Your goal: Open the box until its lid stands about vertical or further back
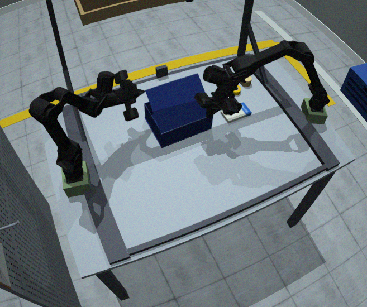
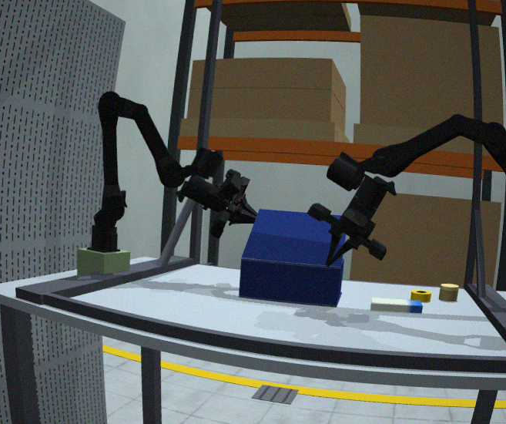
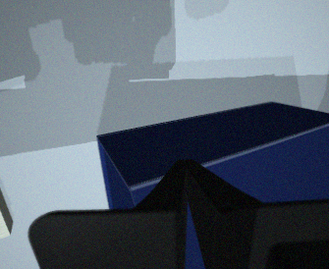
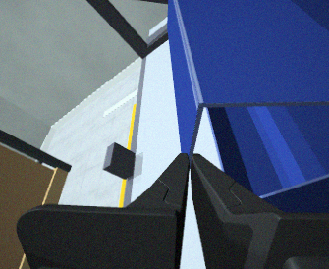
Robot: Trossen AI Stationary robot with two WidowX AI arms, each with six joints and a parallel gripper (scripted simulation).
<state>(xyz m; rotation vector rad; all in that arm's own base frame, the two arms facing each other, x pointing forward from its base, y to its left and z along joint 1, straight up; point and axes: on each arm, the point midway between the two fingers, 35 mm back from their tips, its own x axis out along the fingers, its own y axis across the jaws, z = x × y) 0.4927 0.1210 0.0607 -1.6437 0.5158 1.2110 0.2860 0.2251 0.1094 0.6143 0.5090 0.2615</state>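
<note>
My right gripper is now 2 cm past the lid flap and 14 cm to the right of it. Also, from my right hand: yellow ring (4 cm behind, 45 cm to the left, 17 cm below); then tan cylinder (8 cm behind, 53 cm to the left, 15 cm below).
</note>
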